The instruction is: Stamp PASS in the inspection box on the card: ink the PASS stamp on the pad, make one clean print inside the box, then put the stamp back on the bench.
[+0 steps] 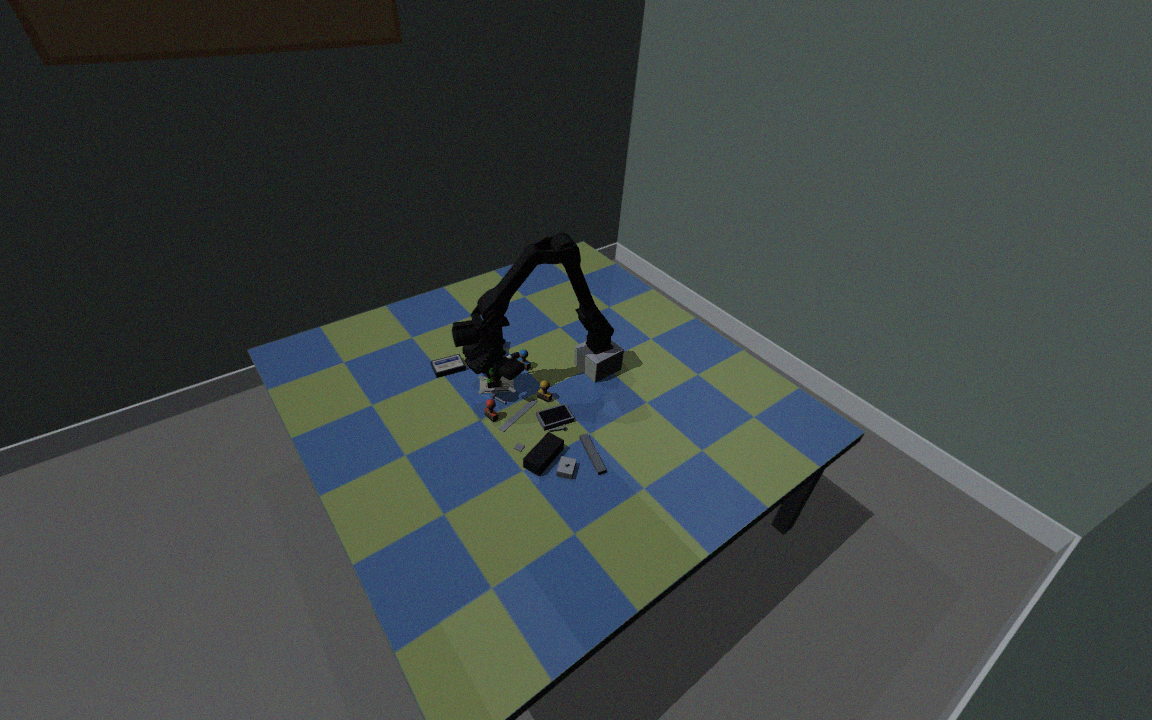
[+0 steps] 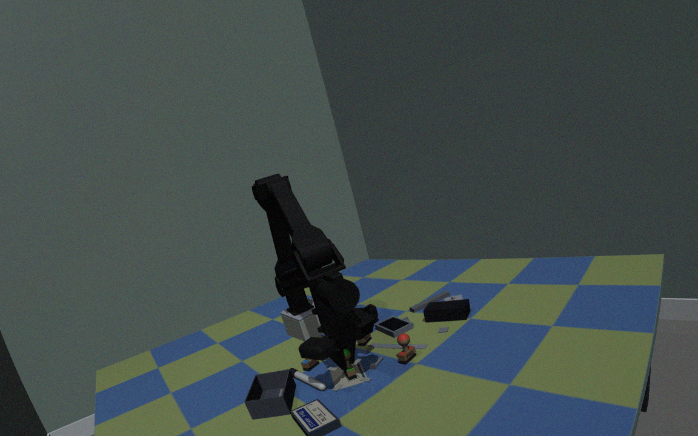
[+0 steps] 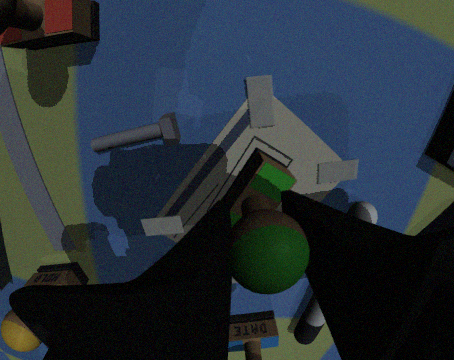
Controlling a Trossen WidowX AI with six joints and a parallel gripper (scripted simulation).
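Right now my gripper tip is right at the green-knobbed stamp. The rest, counted from my gripper tip: blue-knobbed stamp: 11 cm behind, 5 cm to the right; then white marker: 7 cm behind, 9 cm to the right, 1 cm below; then inspection card: 1 cm behind, 3 cm below.
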